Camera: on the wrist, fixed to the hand. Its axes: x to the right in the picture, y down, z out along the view.
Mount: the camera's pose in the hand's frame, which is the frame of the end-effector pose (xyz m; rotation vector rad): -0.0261 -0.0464 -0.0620 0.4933 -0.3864 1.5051
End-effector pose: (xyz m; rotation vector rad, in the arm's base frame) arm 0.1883 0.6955 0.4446 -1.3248 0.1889 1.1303
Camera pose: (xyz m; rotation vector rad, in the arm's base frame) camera 0.2384 0.6379 0.4738 -0.3166 1.2149 2.3220
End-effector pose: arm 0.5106 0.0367 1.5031 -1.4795 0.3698 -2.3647
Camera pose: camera 0.4590 0.0925 1.4730 -0.8042 0.4854 -0.8520
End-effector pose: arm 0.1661 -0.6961 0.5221 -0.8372 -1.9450 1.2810
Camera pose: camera 0.2236 -0.6995 0.5800 1.6032 0.6941 -2.2089
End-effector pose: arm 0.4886 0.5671 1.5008 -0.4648 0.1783 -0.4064
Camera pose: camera 0.4333 0.5155 1.4699 0.1616 0.0125 1.0967
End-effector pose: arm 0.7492 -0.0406 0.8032 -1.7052 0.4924 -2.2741
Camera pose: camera 0.6969 0.0191 0.7838 -0.8561 0.6844 -0.8373
